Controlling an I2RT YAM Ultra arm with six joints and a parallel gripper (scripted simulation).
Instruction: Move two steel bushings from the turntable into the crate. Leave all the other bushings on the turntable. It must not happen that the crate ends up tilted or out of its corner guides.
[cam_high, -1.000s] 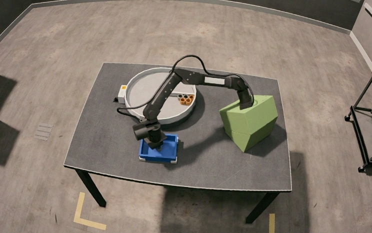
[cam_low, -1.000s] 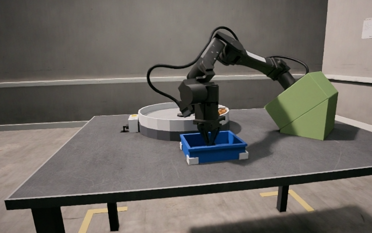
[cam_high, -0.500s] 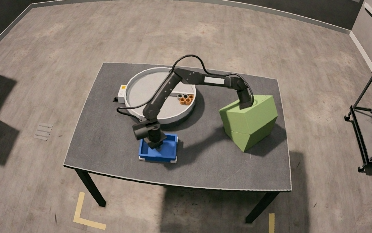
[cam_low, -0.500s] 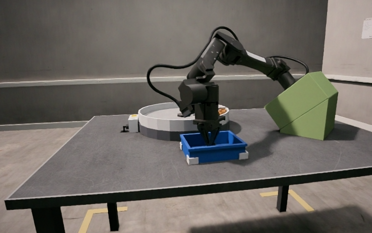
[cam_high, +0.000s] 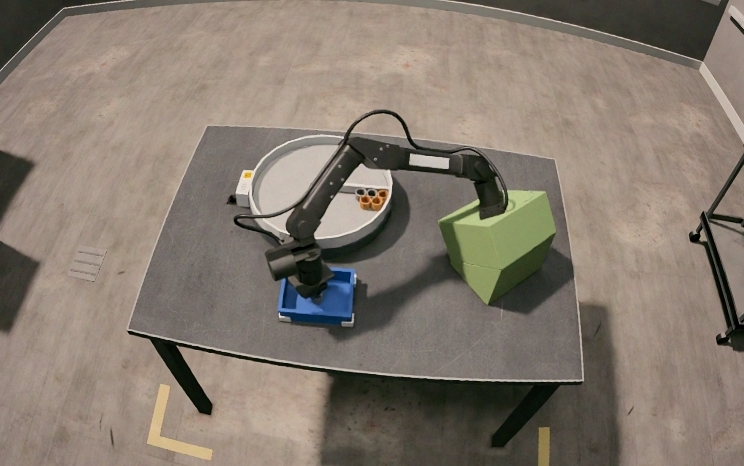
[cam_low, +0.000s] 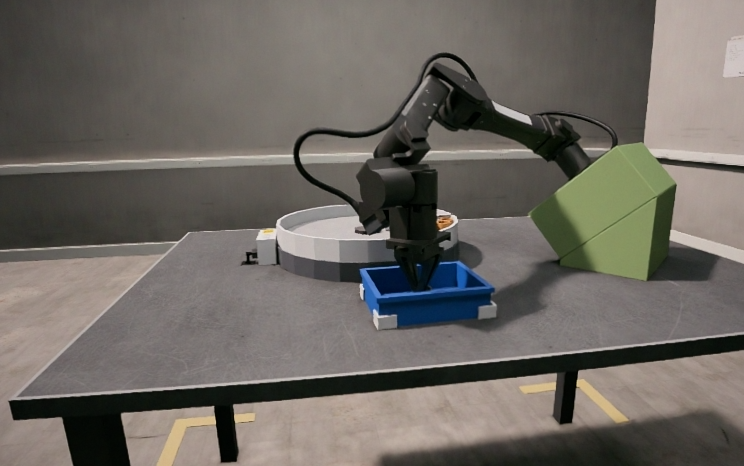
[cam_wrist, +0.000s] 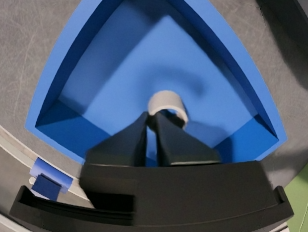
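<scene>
The blue crate lies 10 mm behind my hand, 10 mm to the right of it and 10 mm below it. Also, from my hand: round turntable 10 mm behind, 360 mm to the right, 20 mm above.
</scene>
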